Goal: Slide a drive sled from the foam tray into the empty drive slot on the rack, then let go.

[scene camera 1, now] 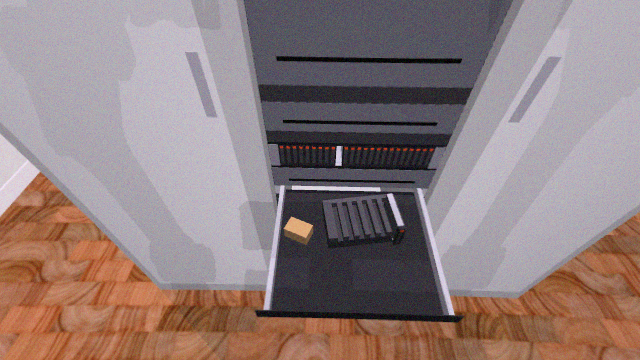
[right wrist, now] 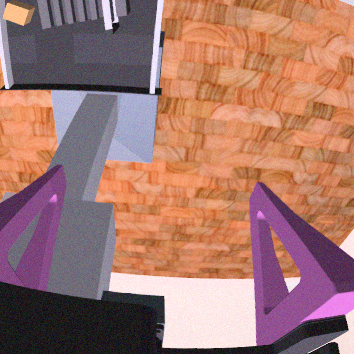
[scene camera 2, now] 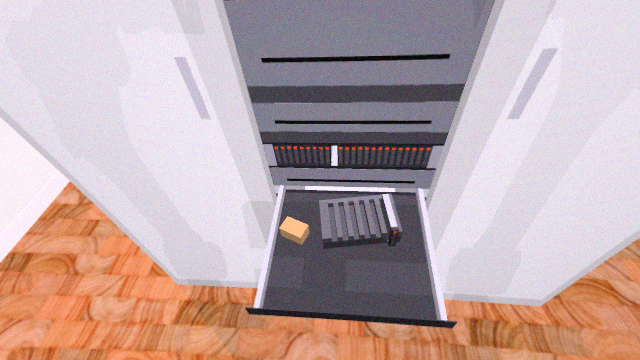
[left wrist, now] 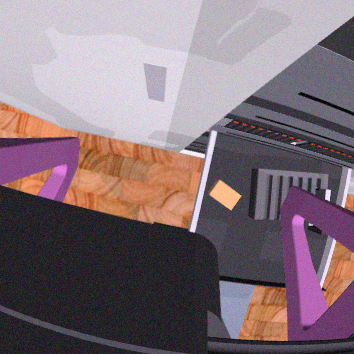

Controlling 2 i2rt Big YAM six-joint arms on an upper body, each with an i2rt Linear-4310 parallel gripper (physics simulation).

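Frame: origin at the left arm's base, x ahead, y left, z up, level; centimetres.
Seen in the pictures: left gripper, between the fingertips: (left wrist: 185, 174); right gripper, between the fingertips: (right wrist: 158, 182).
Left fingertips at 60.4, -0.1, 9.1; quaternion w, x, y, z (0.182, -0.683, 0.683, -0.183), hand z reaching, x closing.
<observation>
A point is followed by its place in that frame, as x, y, z.
The drive sled (scene camera 1: 395, 210) @(58.9, -42.8, -43.5) (scene camera 2: 390, 211) @(58.8, -42.9, -43.6) (left wrist: 327, 195) @(63.0, -42.2, -43.5) (right wrist: 107, 15) @(57.2, -43.2, -43.6) has a pale top and a dark front with a red mark. It sits upright at the right end of the slotted grey foam tray (scene camera 1: 330, 222) @(58.3, -25.6, -49.1) (scene camera 2: 325, 220) @(59.0, -25.7, -49.1) (left wrist: 255, 195) @(59.0, -24.3, -49.5). The empty drive slot (scene camera 1: 339, 156) (scene camera 2: 334, 155) shows as a pale gap in the rack's row of red-tipped drives. My left gripper (left wrist: 185, 174) @(60.4, -0.1, 9.1) is open and empty, high above and left of the tray. My right gripper (right wrist: 158, 182) @(60.2, -56.8, 8.8) is open and empty, above the floor in front of the drawer, away from the sled.
The tray lies in a pulled-out drawer (scene camera 1: 320, 280) @(43.9, -23.2, -54.5) (scene camera 2: 320, 280) @(43.9, -25.1, -54.6) with pale side walls, below the drive row. A tan block (scene camera 1: 298, 230) @(56.4, -16.7, -50.6) (scene camera 2: 294, 230) @(56.3, -17.0, -50.6) (left wrist: 225, 195) @(57.4, -16.8, -50.5) (right wrist: 18, 14) @(57.2, -17.8, -50.6) lies left of the tray. Pale cabinets (scene camera 1: 165, 150) @(70.8, 19.3, -34.6) (scene camera 2: 150, 150) @(70.8, 23.9, -34.2) flank the rack on both sides.
</observation>
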